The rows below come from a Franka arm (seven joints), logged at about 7 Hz.
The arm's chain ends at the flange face. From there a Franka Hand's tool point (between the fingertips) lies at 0.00 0.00 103.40 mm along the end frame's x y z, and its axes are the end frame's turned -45 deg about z.
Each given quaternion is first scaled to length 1.
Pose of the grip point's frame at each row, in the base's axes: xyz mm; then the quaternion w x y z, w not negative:
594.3 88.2 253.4 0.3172 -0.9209 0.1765 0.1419
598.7 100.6 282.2 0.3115 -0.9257 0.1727 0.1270
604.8 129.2 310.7 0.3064 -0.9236 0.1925 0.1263
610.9 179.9 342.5 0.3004 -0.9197 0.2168 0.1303
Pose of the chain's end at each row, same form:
609.7 22.6 331.8 0.2388 -0.7833 0.5155 0.2525
611.9 36.4 362.2 0.2392 -0.7892 0.5138 0.2365
616.7 65.6 391.4 0.2348 -0.7797 0.5313 0.2339
622.2 116.9 423.7 0.2277 -0.7667 0.5522 0.2353

